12 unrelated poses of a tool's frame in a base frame.
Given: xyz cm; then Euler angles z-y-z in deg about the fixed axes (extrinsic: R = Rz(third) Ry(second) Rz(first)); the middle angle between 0 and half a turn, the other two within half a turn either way.
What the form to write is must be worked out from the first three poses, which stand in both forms.
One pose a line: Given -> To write
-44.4 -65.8 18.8 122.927 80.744 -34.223 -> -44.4 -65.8 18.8 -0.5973 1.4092 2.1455
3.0 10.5 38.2 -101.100 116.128 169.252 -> 3.0 10.5 38.2 2.9540 2.0268 -1.7645
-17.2 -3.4 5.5 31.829 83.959 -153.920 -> -17.2 -3.4 5.5 -2.6864 1.4654 0.5555
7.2 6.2 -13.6 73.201 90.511 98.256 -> 7.2 6.2 -13.6 1.7149 1.5797 1.2776
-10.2 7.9 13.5 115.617 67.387 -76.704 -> -10.2 7.9 13.5 -1.3387 1.1761 2.0179
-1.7 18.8 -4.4 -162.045 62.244 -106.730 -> -1.7 18.8 -4.4 -1.8628 1.0864 -2.8282
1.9 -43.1 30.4 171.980 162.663 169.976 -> 1.9 -43.1 30.4 2.9666 2.8390 3.0016
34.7 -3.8 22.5 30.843 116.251 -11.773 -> 34.7 -3.8 22.5 -0.2055 2.0290 0.5383
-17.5 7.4 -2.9 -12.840 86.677 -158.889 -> -17.5 7.4 -2.9 -2.7731 1.5128 -0.2241
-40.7 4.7 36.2 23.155 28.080 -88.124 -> -40.7 4.7 36.2 -1.5381 0.4901 0.4041
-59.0 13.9 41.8 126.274 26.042 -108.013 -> -59.0 13.9 41.8 -1.8852 0.4545 2.2039
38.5 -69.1 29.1 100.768 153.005 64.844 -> 38.5 -69.1 29.1 1.1317 2.6704 1.7587
